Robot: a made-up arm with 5 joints. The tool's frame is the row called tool.
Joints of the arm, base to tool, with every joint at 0 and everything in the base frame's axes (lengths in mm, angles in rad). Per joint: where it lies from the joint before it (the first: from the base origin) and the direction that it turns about. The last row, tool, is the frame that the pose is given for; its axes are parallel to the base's.
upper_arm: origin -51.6 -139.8 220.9 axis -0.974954 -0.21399 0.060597
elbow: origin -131.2 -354.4 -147.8 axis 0 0 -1
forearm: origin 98.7 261.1 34.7 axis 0 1 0
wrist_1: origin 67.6 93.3 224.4 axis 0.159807 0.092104 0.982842
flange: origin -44.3 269.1 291.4 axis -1 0 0
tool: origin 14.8 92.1 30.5
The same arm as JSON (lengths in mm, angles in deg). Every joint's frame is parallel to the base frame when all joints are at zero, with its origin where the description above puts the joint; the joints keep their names.
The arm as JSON. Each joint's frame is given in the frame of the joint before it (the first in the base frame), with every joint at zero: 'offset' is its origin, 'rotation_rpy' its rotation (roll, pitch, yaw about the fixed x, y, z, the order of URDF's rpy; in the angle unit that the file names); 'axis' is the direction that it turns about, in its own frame. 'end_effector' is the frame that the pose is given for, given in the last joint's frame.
{
  "length_unit": "mm",
  "angle_unit": "deg",
  "chain": [
    {
      "id": "upper_arm",
      "offset": [
        -51.6,
        -139.8,
        220.9
      ],
      "rotation_rpy": [
        0.0,
        0.0,
        0.0
      ],
      "axis": [
        -0.974954,
        -0.21399,
        0.060597
      ]
    },
    {
      "id": "elbow",
      "offset": [
        -131.2,
        -354.4,
        -147.8
      ],
      "rotation_rpy": [
        0.0,
        0.0,
        0.0
      ],
      "axis": [
        0.0,
        0.0,
        -1.0
      ]
    },
    {
      "id": "forearm",
      "offset": [
        98.7,
        261.1,
        34.7
      ],
      "rotation_rpy": [
        0.0,
        0.0,
        0.0
      ],
      "axis": [
        0.0,
        1.0,
        0.0
      ]
    },
    {
      "id": "wrist_1",
      "offset": [
        67.6,
        93.3,
        224.4
      ],
      "rotation_rpy": [
        0.0,
        0.0,
        0.0
      ],
      "axis": [
        0.159807,
        0.092104,
        0.982842
      ]
    },
    {
      "id": "flange",
      "offset": [
        -44.3,
        269.1,
        291.4
      ],
      "rotation_rpy": [
        0.0,
        0.0,
        0.0
      ],
      "axis": [
        -1.0,
        0.0,
        0.0
      ]
    }
  ],
  "end_effector": {
    "offset": [
      14.8,
      92.1,
      30.5
    ],
    "rotation_rpy": [
      0.0,
      0.0,
      0.0
    ]
  }
}

